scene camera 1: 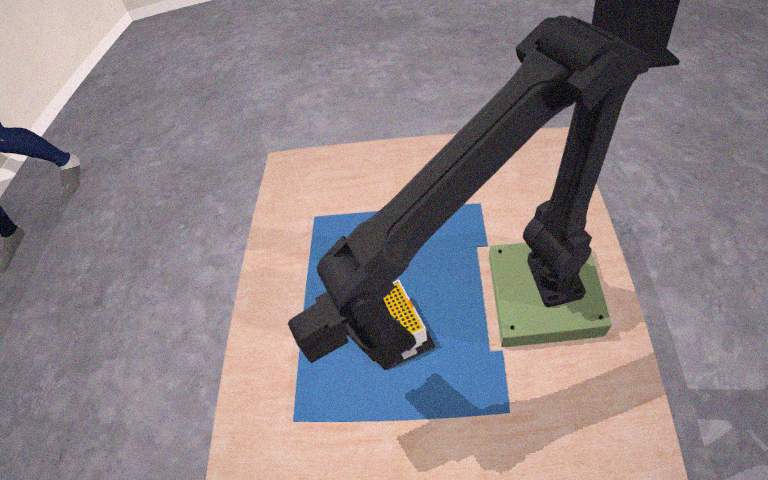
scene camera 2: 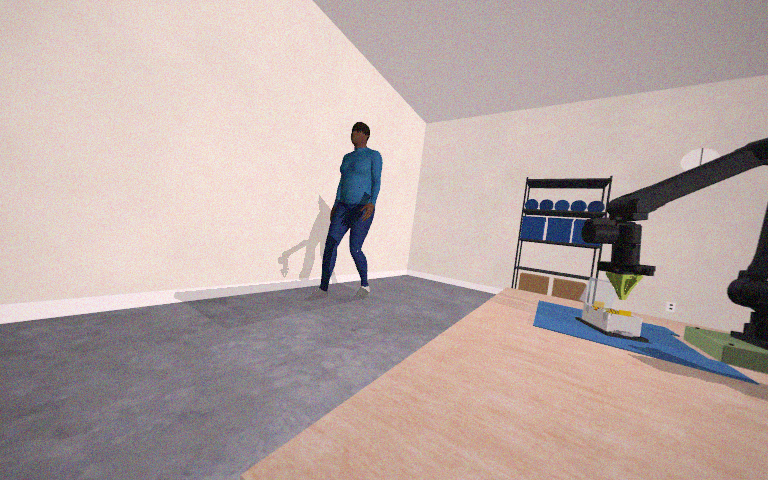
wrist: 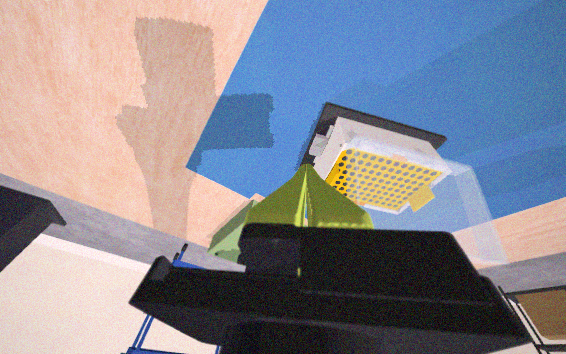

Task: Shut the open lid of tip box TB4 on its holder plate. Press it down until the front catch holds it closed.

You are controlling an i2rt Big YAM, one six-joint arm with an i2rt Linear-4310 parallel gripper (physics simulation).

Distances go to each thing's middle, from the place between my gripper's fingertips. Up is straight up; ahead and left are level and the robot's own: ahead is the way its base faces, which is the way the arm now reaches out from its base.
Scene:
I see my gripper 2 cm short of the clear lid (scene camera 2: 600, 293) and 9 cm to the left of it. Also, from my hand: yellow perforated tip rack (scene camera 1: 396, 301): 1 cm behind, 11 cm to the right, 4 cm below.

